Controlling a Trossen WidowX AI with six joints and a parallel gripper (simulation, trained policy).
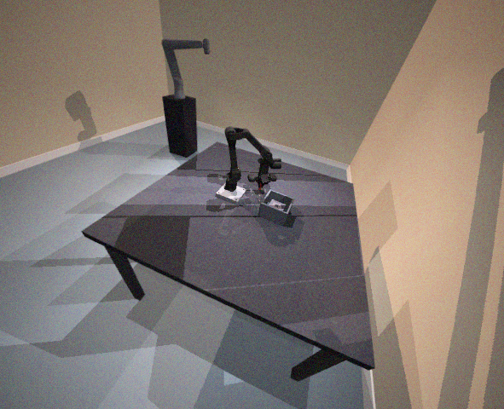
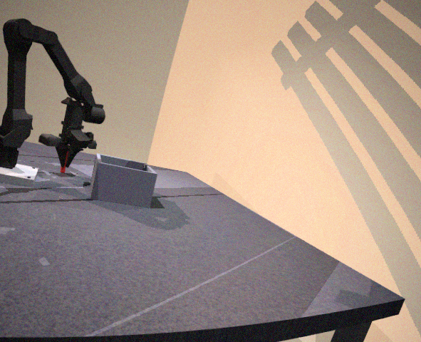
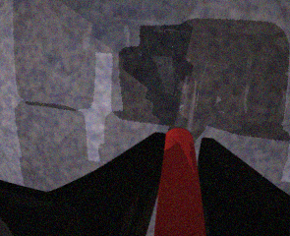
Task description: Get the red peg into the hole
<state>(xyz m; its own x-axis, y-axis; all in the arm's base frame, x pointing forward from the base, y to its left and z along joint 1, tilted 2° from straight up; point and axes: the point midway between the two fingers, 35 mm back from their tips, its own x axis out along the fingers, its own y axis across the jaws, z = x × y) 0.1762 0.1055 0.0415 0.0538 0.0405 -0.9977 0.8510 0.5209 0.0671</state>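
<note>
The grey box lies 150 mm ahead of my gripper tip, 180 mm to the right of it and 10 mm above it. Round my gripper tip: red peg (10 mm to the left, 20 mm above).
</note>
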